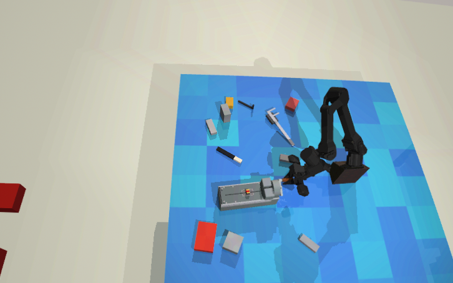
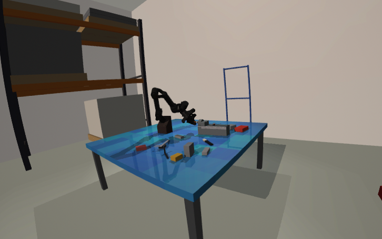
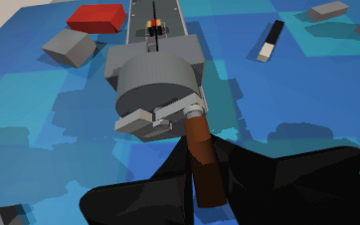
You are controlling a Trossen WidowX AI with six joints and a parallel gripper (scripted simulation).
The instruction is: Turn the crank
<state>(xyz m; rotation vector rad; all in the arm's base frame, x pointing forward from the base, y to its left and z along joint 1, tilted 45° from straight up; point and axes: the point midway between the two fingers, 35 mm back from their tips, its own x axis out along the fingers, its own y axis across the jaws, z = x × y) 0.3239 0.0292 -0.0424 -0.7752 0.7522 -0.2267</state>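
The brown crank handle is 2 cm behind my gripper tip and 2 cm above it. Also, from my gripper tip: red block: 15 cm behind, 50 cm to the right, 7 cm below; red pointer: 16 cm ahead, 4 cm to the left; black key: 9 cm ahead, 49 cm to the right, 7 cm below.
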